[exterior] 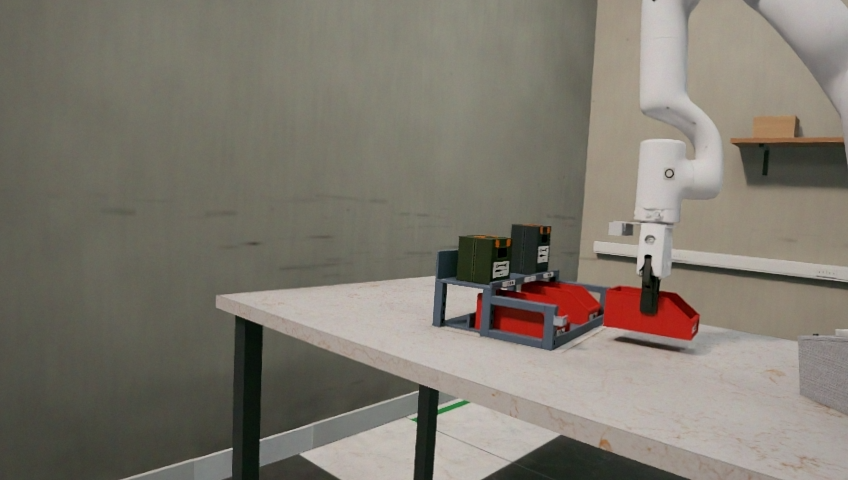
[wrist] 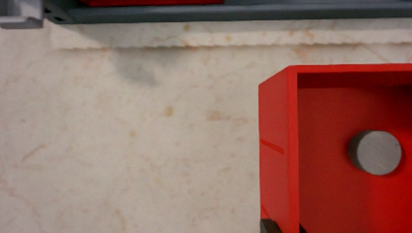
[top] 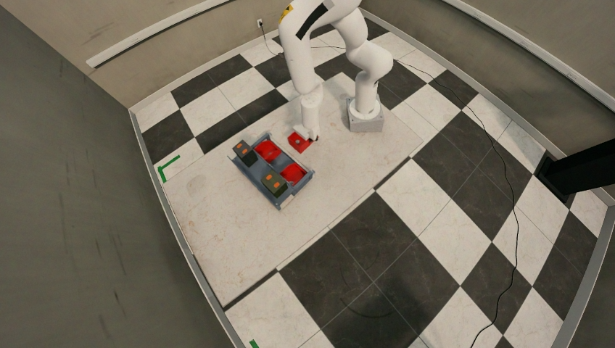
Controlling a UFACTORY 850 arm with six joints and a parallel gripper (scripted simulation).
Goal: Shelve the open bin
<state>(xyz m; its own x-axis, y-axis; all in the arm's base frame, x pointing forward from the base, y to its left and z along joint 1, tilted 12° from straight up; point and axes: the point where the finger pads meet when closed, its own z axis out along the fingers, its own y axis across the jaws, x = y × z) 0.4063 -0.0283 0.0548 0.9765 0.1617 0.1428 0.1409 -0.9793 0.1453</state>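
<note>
Now: hand 10 mm short of the red open bin, 50 mm to the left of it and 20 mm above it. Round my hand: grey-blue shelf (270 mm ahead, 30 mm below); large grey disc (40 mm behind, 80 mm to the right, 50 mm below); dark grey box (350 mm ahead, 110 mm to the right, 70 mm above).
</note>
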